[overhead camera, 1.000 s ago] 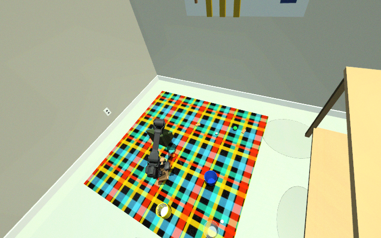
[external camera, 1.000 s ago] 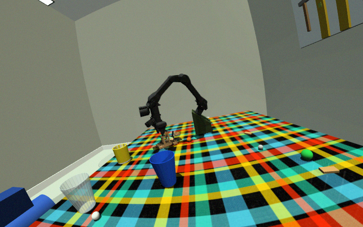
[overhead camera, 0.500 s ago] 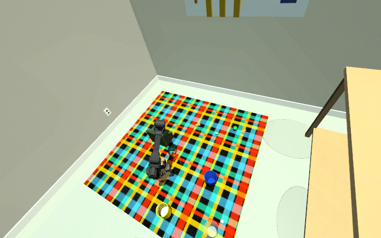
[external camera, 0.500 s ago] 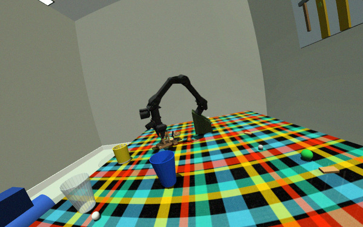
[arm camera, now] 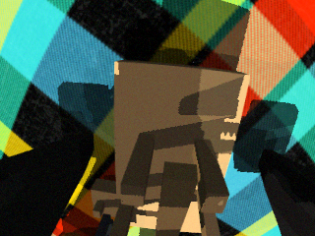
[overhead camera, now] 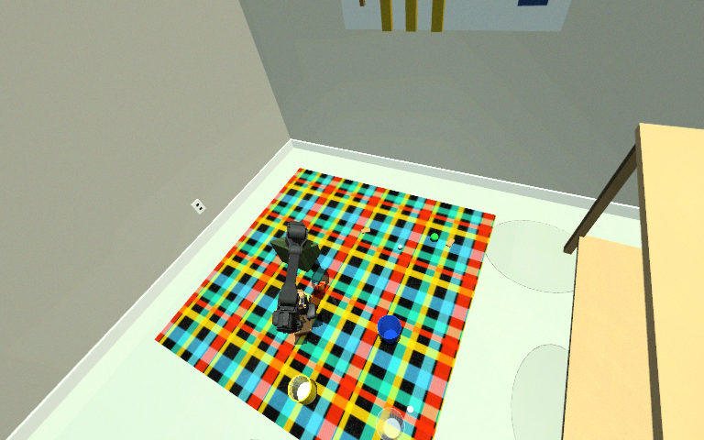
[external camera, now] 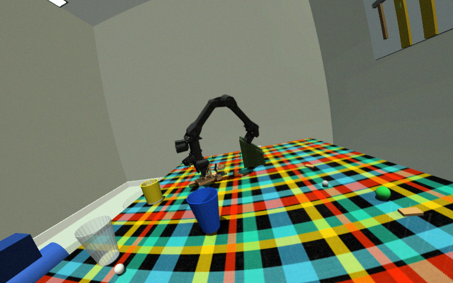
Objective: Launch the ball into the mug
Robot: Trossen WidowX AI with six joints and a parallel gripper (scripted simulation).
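My gripper tip is now 10 mm short of the orange ball, 190 mm to the right of it and 30 mm above it. From my gripper tip the other things lie so: yellow mug: 130 mm ahead, 240 mm to the right, 20 mm below; then blue cup: 400 mm ahead, 70 mm to the left, 10 mm below; then wooden catapult: 20 mm behind, 70 mm to the left, 10 mm above.
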